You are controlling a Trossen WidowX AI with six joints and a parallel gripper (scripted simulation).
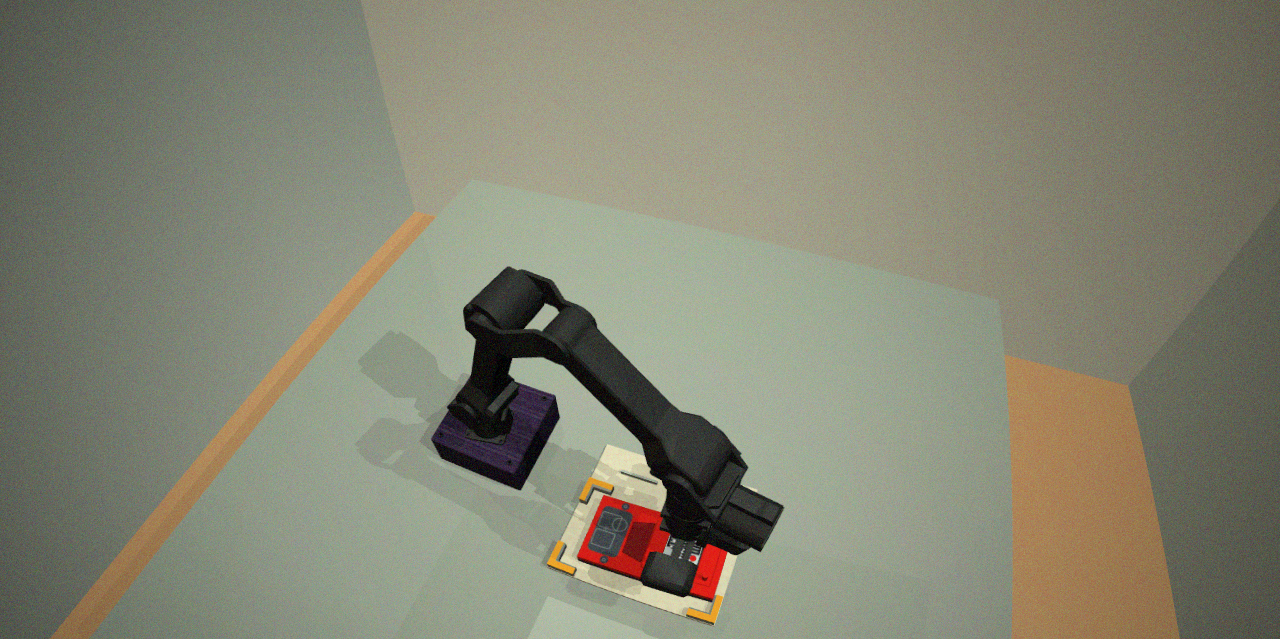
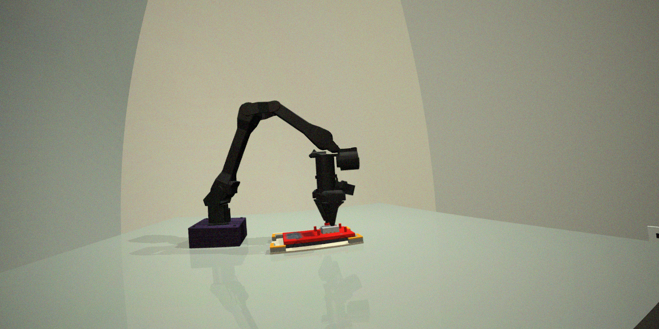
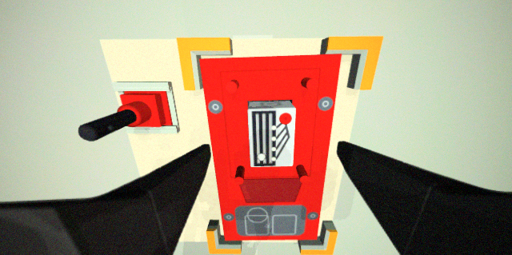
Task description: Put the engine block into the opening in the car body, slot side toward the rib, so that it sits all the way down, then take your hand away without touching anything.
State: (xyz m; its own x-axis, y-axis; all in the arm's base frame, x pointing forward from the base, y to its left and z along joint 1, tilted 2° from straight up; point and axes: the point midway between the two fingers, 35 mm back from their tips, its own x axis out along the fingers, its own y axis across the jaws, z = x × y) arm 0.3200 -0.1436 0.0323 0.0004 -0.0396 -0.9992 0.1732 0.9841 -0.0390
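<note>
My gripper tip is 30 mm above the engine block. From my gripper tip the other things lie so: black upright peg 40 mm ahead, 110 mm to the left, 20 mm below.
</note>
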